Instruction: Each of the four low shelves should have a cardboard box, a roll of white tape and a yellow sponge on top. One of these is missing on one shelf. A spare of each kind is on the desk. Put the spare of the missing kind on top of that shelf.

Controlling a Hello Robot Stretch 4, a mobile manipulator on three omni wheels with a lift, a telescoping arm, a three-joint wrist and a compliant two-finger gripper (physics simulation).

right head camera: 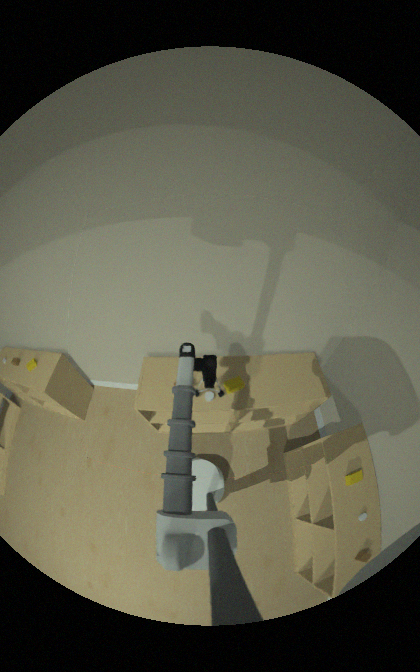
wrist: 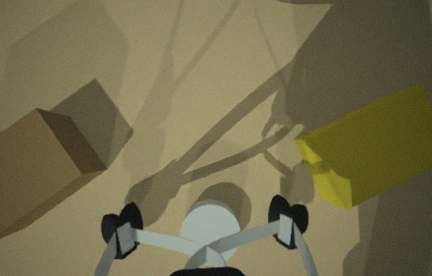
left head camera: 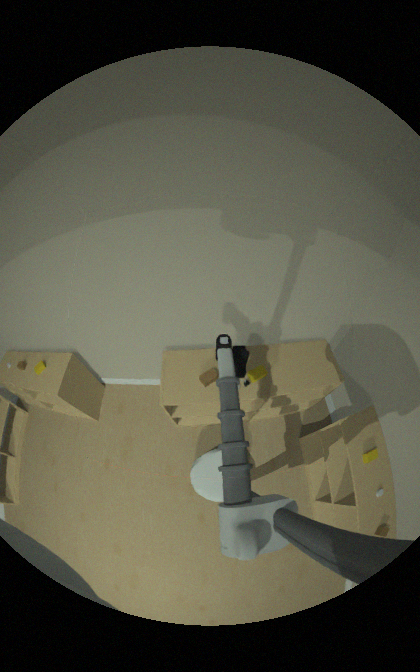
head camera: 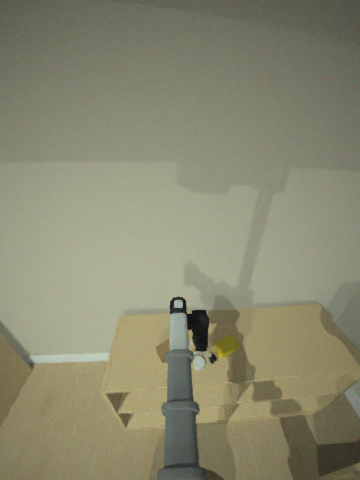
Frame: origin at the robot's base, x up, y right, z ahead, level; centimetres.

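Seen in the pictures: gripper, fingertip midpoint: [right head camera: 208, 394] [wrist: 206, 215] [head camera: 197, 361]; robot's base, link origin: [right head camera: 195, 483].
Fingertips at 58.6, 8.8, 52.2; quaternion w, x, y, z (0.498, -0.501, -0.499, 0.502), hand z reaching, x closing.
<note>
Pixels of each thing's top centre, then the offset from my fingertips to it, as dx, dy, dz. Level surfaces: height alone.
- middle low shelf, surface height: dx -0.4
- cardboard box, top centre: [wrist: 7, 177] [head camera: 167, 346] +4.6, -14.2, +4.7
- yellow sponge, top centre: [wrist: 385, 145] [head camera: 226, 343] [right head camera: 234, 382] +4.1, +14.3, +5.5
My gripper [head camera: 202, 357] [right head camera: 209, 393] [wrist: 206, 215] is open low over the middle low shelf [head camera: 290, 340] [left head camera: 300, 360] [right head camera: 285, 370]. The roll of white tape [head camera: 199, 363] [right head camera: 209, 396] [wrist: 210, 225] is on the shelf top between the spread fingers, with a gap on each side in the wrist view. A cardboard box [head camera: 162, 350] [left head camera: 208, 377] [wrist: 40, 170] lies left of it and a yellow sponge [head camera: 226, 346] [left head camera: 257, 374] [right head camera: 233, 385] [wrist: 370, 150] right of it. The arm partly hides the box in the head camera view.
The right shelf [left head camera: 367, 435] bears a sponge [left head camera: 370, 455] [right head camera: 354, 476], white tape [left head camera: 380, 492] [right head camera: 363, 516] and a box [left head camera: 382, 529] [right head camera: 363, 554]. The left shelf [left head camera: 55, 375] bears tape [left head camera: 9, 365], a box [left head camera: 21, 365] and a sponge [left head camera: 40, 368]. A wall stands behind the middle shelf.
</note>
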